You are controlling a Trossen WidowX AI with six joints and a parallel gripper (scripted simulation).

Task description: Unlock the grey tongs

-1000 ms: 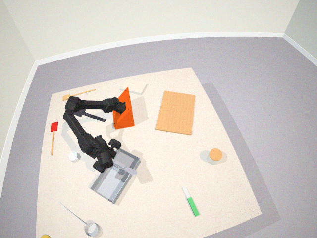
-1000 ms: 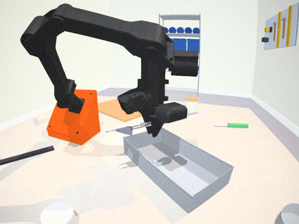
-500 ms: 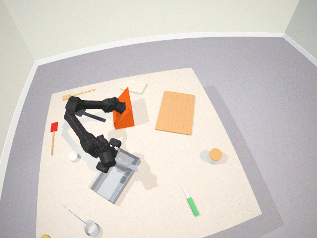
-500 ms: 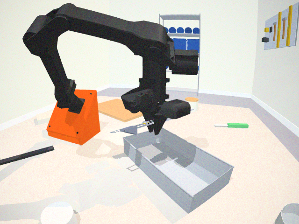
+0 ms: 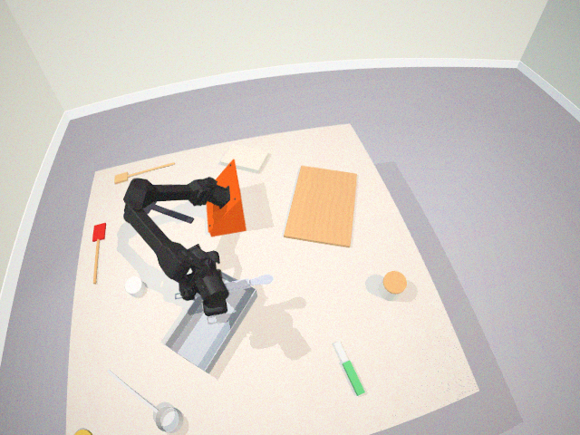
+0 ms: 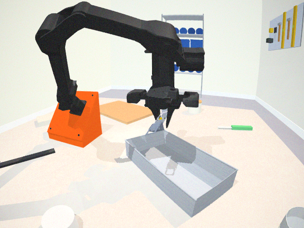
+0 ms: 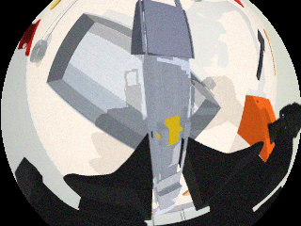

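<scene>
The yellow lock piece is 40 mm above my gripper tip and 30 mm to the right of it. The rest, counted from my gripper tip: white cup (320 mm to the right, 100 mm below, 100 mm behind); then grey roasting tin (80 mm below, 50 mm ahead, 40 mm to the right); then green-handled tool (350 mm to the left, 250 mm ahead, 110 mm below).
</scene>
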